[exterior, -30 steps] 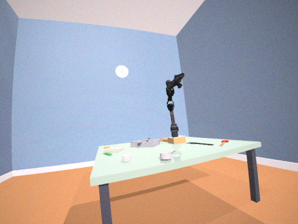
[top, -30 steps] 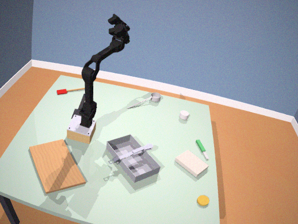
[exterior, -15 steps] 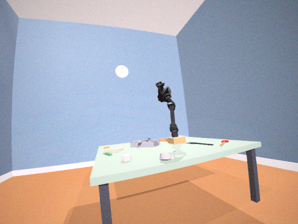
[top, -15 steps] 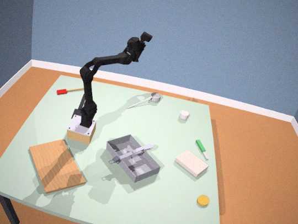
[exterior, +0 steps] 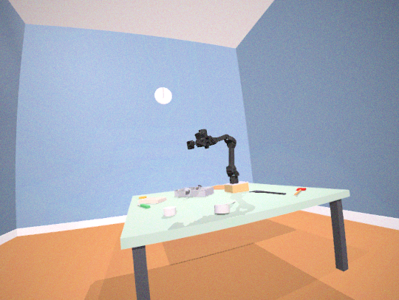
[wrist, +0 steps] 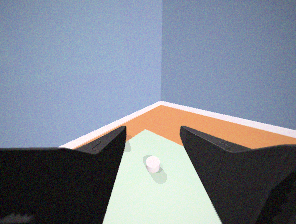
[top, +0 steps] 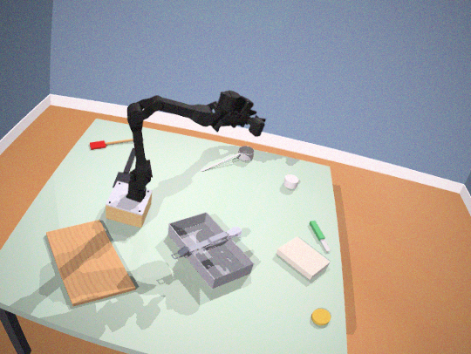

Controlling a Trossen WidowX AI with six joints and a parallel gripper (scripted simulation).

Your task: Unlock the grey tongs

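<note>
Now: the grey roasting tin 50 mm behind my gripper tip, 380 mm to the right of it and 370 mm below it. Also, from my gripper tip: yellow disc 400 mm ahead, 560 mm to the right, 390 mm below; then green-handled tool 370 mm ahead, 140 mm to the right, 390 mm below; then cream block 300 mm ahead, 290 mm to the right, 380 mm below.
</note>
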